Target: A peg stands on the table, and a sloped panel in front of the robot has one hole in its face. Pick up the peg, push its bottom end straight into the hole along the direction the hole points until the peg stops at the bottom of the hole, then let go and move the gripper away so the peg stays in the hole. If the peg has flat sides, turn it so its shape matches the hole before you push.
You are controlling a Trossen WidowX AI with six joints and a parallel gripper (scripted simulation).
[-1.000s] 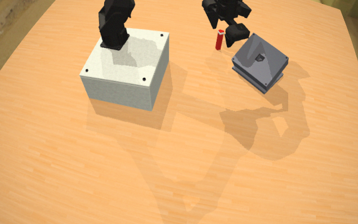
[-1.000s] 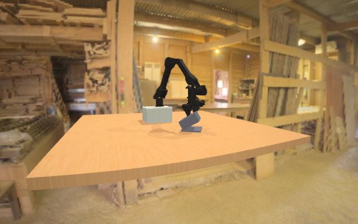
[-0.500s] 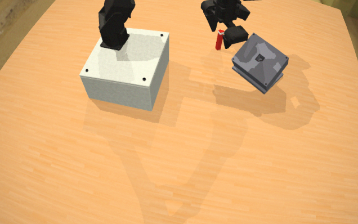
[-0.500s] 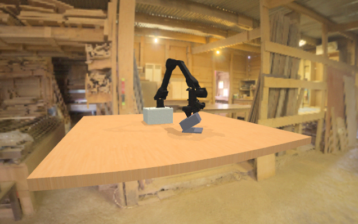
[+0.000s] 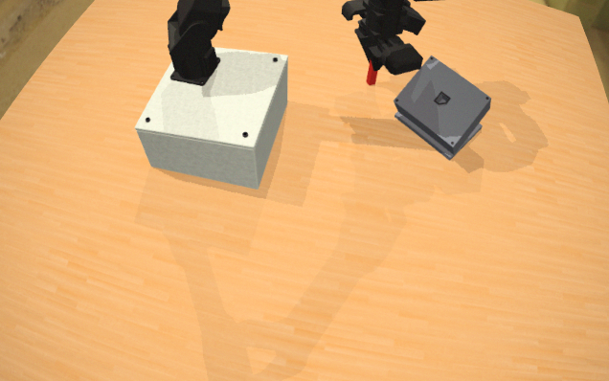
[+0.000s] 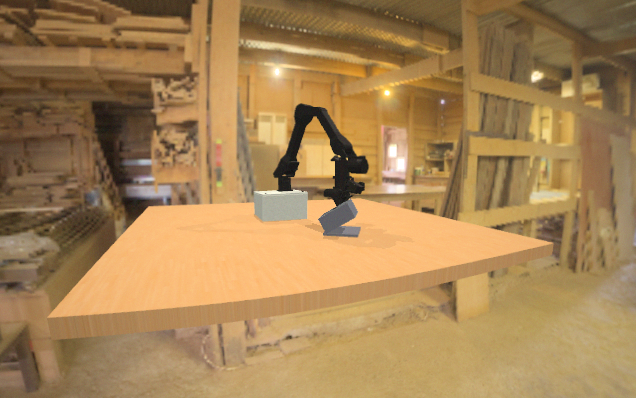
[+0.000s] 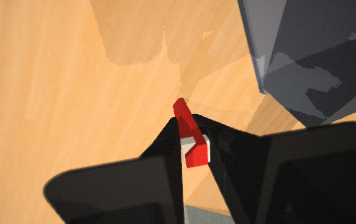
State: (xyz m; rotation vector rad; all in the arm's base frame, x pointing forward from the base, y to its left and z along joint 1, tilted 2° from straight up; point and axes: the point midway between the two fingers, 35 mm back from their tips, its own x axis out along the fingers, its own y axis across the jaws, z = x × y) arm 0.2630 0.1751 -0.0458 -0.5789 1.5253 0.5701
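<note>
Now: the grey sloped panel 14 cm ahead of my gripper tip, 6 cm to the right of it and 2 cm above it. From my gripper tip the other things lie so: red peg: 2 cm above; grey foot plate: 14 cm ahead, 5 cm to the right, 4 cm below.
</note>
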